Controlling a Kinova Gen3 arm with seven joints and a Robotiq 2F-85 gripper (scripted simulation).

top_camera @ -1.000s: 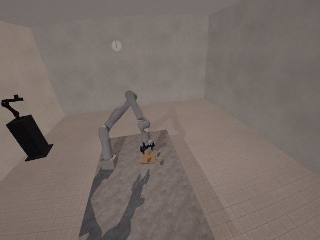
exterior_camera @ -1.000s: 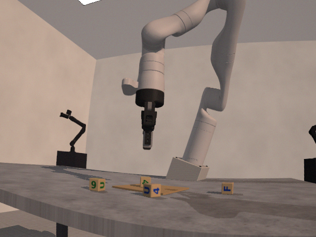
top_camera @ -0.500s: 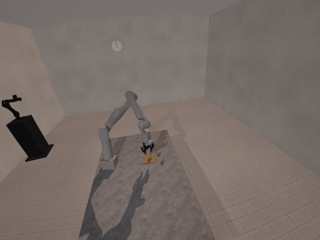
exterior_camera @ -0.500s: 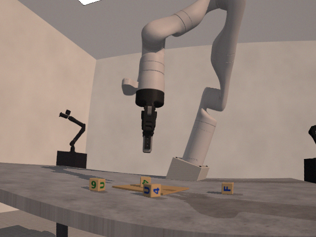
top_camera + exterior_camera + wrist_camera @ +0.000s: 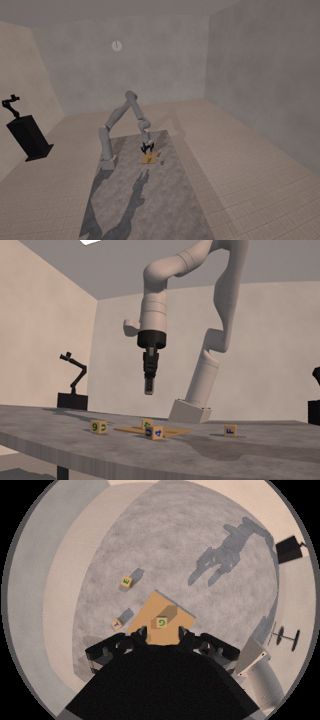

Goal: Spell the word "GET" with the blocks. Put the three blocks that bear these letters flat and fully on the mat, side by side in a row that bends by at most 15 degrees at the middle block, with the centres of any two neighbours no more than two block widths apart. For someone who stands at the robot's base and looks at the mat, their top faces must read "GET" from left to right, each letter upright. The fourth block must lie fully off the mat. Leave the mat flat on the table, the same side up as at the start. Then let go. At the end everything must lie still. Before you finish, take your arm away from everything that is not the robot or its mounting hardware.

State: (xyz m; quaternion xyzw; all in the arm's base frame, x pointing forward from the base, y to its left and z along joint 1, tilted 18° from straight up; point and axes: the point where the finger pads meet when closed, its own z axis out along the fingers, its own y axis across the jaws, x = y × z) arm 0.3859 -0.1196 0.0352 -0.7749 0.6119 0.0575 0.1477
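Now: the mat 10 cm below my hand and 2 cm to the left of it. Also, from my hand: E block 12 cm ahead, 9 cm below, 8 cm to the right; F block 20 cm to the left, 9 cm below, 3 cm ahead.
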